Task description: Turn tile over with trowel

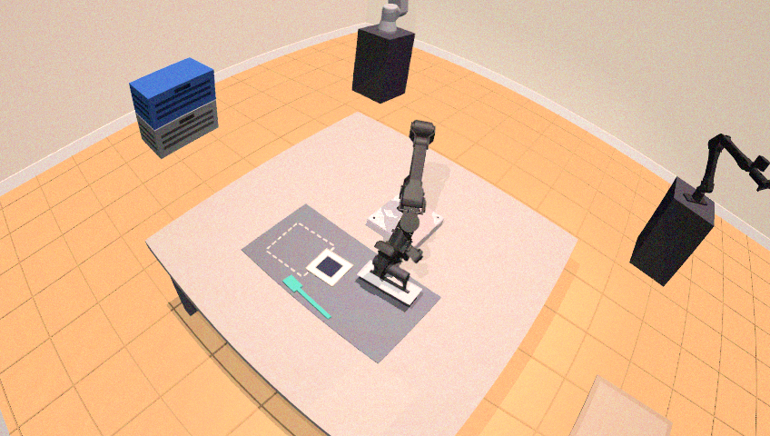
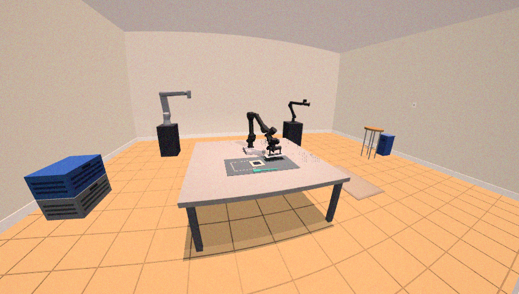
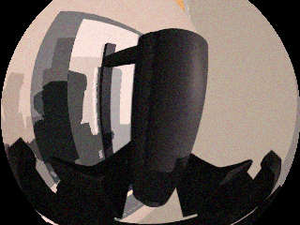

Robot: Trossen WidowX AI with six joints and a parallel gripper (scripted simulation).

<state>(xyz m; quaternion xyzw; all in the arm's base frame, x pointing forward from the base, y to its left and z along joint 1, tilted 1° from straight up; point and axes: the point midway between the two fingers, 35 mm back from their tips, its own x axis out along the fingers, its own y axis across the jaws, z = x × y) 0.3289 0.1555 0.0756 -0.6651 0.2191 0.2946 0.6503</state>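
Now: gripper tip 14 cm to the left of the grey mat, 11 cm above it and 5 cm short of it. Round my gripper tip: teal trowel (19 cm ahead, 16 cm to the right, 9 cm below); tile (18 cm to the right, 9 cm below, 4 cm ahead).
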